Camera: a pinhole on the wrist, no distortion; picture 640 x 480 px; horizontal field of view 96.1 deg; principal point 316.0 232.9 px. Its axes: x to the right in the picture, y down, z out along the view. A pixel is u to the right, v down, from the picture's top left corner.
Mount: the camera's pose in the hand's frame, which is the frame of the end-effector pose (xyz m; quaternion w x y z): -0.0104 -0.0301 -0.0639 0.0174 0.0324 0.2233 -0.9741
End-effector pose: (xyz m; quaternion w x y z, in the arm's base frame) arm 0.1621 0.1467 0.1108 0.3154 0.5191 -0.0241 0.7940
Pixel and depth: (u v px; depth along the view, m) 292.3 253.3 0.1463
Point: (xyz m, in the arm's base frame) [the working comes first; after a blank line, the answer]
In the camera's frame: -0.0121 0.0104 0.1463

0.2695 0.2029 0.1054
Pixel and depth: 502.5 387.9 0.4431
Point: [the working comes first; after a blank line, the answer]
In the camera's frame: 0.2873 0.2388 0.4431

0.6467 0.2773 -0.1811
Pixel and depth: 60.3 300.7 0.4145
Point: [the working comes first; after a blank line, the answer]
In the camera's frame: -0.3685 0.0977 0.4145

0.4630 0.4344 0.4453
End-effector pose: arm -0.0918 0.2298 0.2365 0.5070 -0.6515 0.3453 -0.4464
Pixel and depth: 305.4 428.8 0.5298
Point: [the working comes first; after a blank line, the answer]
In the camera's frame: -0.0195 0.3608 0.5298

0.1449 0.4677 0.7806
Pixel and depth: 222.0 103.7 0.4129
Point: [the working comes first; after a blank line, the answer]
In the camera's frame: -0.1349 -0.1855 0.4129

0.3115 0.2964 0.2626
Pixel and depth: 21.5 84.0 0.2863
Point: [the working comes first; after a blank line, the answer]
In the camera's frame: -0.2931 -0.1482 0.2863

0.2615 0.0981 0.2876
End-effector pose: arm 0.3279 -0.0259 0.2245 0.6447 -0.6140 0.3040 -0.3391
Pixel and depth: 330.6 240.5 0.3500
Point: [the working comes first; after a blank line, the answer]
In the camera's frame: 0.0178 0.0092 0.3500

0.4863 0.1527 0.4294
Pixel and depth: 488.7 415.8 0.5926
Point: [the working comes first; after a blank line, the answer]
In the camera's frame: 0.3558 0.3768 0.5926

0.2911 0.4355 0.8654
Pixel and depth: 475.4 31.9 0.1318
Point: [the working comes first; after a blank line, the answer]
In the camera's frame: 0.0730 -0.0921 0.1318

0.3441 0.1033 0.2338
